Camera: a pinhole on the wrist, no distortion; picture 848 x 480 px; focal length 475.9 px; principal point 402.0 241.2 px. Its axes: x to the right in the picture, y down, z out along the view. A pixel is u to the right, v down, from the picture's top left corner.
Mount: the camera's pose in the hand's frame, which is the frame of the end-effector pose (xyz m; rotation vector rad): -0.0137 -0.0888 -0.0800 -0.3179 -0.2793 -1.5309
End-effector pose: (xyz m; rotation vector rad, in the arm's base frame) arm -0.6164 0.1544 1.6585 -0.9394 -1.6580 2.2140
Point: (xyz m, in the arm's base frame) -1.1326 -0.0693 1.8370
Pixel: 695 436
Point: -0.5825 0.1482 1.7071
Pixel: 275 51
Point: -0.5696 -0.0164 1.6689
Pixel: outside the picture
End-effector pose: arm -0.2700 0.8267 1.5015 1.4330 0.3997 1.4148
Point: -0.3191 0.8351 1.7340
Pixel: outside the picture
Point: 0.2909 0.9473 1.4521
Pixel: outside the picture
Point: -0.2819 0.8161 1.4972
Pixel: 122 237
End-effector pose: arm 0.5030 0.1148 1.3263 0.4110 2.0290 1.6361
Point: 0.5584 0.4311 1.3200
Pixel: 402 390
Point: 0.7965 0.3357 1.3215
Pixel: 456 105
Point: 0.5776 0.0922 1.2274
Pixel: 680 32
